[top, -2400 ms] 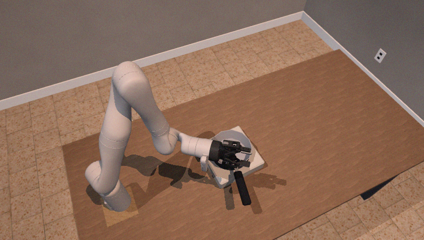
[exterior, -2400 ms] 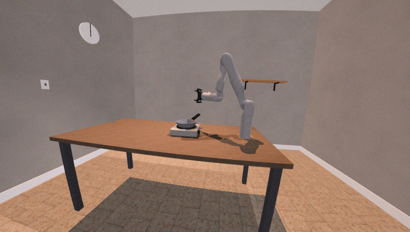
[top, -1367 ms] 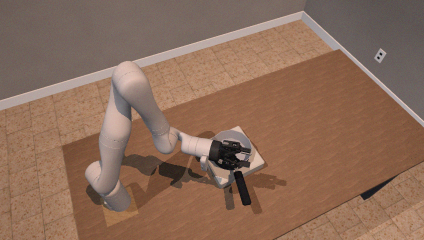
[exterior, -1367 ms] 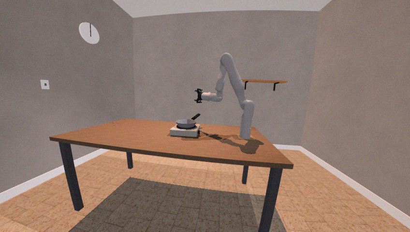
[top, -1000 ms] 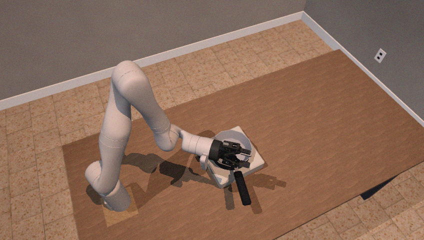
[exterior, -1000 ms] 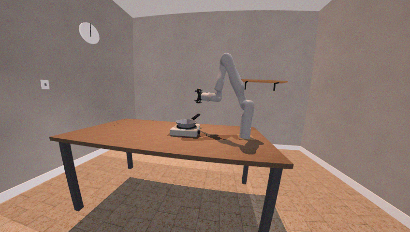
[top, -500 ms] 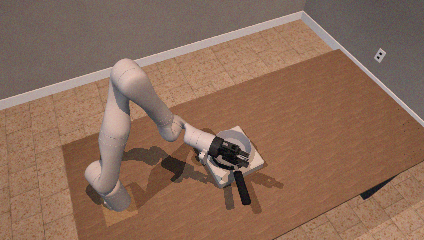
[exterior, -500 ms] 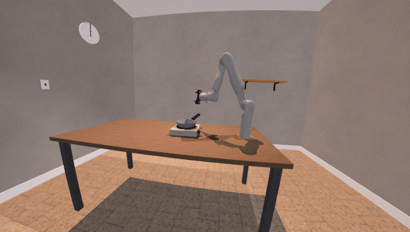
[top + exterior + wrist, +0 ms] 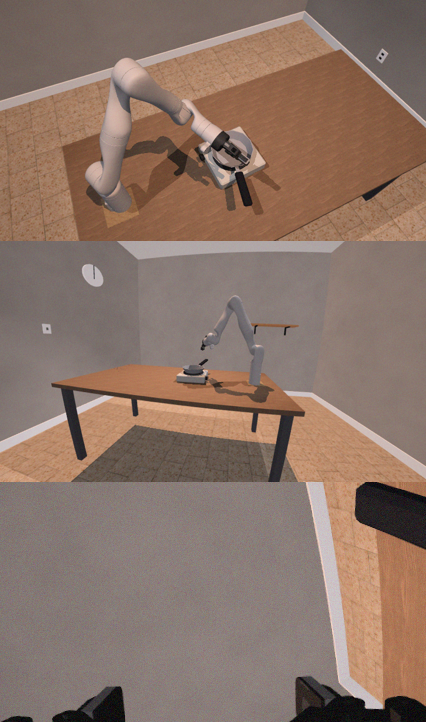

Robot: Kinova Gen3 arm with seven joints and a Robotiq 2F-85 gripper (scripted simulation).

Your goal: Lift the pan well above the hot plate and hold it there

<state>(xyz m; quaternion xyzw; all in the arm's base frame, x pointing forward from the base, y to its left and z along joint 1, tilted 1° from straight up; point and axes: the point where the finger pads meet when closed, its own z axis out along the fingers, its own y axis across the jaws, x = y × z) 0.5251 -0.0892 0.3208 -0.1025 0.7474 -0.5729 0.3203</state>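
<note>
The grey pan is 220 mm below my hand, 120 mm to the left of it and 10 mm ahead of it. The rest, counted from my hand: hot plate (290 mm below, 180 mm to the left, 10 mm behind).
</note>
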